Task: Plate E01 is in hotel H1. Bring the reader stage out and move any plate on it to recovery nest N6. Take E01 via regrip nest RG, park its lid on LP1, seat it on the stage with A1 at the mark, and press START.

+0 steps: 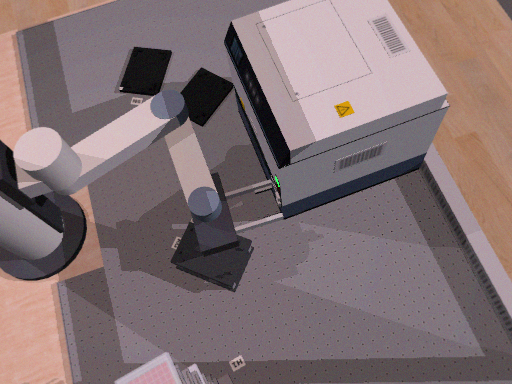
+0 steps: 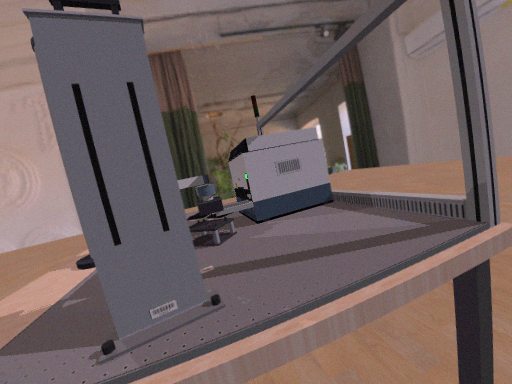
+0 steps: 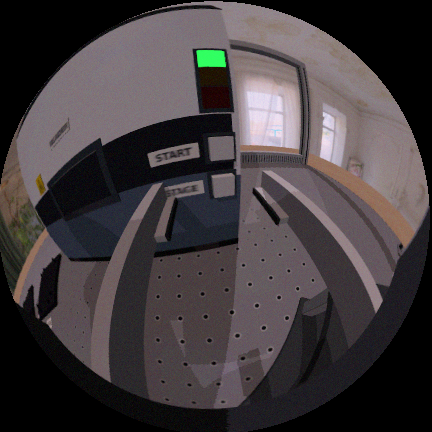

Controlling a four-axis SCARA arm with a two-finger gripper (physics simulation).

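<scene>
The white and blue reader has a START button above a STAGE button. Its dark front door looks closed, and no stage shows outside. My gripper is shut to its narrow stance with nothing between the fingers. The fingertips are close to the reader's front, near the lower right corner; contact cannot be told. The left finger overlaps the STAGE label. The grey hotel stands near the table edge, beside the H1 label. Plate E01 cannot be identified.
A raised dark nest stands below my hand. Two dark nests lie left of the reader. The reader's status light is green. A frame post stands at the table corner.
</scene>
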